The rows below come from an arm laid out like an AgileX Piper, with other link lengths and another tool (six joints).
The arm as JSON. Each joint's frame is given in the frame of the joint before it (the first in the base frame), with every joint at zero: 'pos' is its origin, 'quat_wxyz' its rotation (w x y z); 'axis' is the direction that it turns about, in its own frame. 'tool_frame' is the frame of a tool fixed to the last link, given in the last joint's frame.
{
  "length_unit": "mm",
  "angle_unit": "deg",
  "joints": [
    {
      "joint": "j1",
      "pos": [
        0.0,
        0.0,
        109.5
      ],
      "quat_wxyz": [
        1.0,
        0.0,
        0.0,
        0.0
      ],
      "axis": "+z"
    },
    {
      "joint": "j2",
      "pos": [
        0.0,
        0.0,
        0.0
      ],
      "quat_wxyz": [
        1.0,
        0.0,
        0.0,
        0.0
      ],
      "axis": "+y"
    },
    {
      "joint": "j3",
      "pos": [
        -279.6,
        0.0,
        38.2
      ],
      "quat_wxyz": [
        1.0,
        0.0,
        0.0,
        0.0
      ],
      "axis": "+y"
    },
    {
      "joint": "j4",
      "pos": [
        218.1,
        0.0,
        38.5
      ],
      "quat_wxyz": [
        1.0,
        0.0,
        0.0,
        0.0
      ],
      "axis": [
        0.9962,
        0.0,
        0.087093
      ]
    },
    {
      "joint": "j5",
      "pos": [
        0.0,
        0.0,
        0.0
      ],
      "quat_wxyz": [
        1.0,
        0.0,
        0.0,
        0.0
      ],
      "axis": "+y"
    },
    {
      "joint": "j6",
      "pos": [
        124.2,
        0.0,
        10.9
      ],
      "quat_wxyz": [
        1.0,
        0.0,
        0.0,
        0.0
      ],
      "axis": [
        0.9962,
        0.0,
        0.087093
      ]
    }
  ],
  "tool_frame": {
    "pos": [
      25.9,
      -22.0,
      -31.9
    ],
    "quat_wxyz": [
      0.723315,
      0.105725,
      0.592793,
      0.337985
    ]
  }
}
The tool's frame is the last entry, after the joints.
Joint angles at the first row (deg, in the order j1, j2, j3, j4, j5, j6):
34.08 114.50 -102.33 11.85 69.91 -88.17
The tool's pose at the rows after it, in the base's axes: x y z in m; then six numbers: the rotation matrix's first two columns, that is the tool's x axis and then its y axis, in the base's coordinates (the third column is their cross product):
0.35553 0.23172 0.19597 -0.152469 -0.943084 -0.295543 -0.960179 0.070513 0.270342
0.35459 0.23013 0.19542 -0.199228 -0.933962 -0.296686 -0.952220 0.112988 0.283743
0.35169 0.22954 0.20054 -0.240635 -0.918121 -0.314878 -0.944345 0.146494 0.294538
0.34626 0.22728 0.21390 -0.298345 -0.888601 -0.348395 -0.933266 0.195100 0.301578
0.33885 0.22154 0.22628 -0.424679 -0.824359 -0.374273 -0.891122 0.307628 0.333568
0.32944 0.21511 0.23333 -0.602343 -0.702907 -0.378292 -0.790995 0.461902 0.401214
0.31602 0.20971 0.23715 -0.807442 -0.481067 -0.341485 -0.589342 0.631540 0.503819
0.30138 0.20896 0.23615 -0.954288 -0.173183 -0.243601 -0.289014 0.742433 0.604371
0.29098 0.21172 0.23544 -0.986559 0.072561 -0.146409 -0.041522 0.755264 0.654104
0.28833 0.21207 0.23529 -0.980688 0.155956 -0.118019 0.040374 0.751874 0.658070
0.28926 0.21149 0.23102 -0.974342 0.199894 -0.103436 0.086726 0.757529 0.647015
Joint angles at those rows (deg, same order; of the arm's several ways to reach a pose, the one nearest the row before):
34.08 114.50 -102.33 11.85 69.91 -87.18
34.08 114.50 -102.33 11.85 69.91 -84.45
34.08 113.72 -102.33 12.59 69.91 -82.02
34.08 111.76 -102.33 13.42 69.91 -78.24
34.08 109.75 -102.33 13.67 69.91 -69.82
34.08 108.31 -102.33 13.74 69.91 -57.24
34.08 107.21 -102.33 13.82 69.95 -39.55
34.08 106.95 -102.33 13.82 69.96 -19.05
34.08 106.95 -102.33 13.82 69.96 -3.75
34.15 106.95 -102.33 13.11 69.96 1.60
34.15 107.60 -102.33 12.05 69.96 4.50

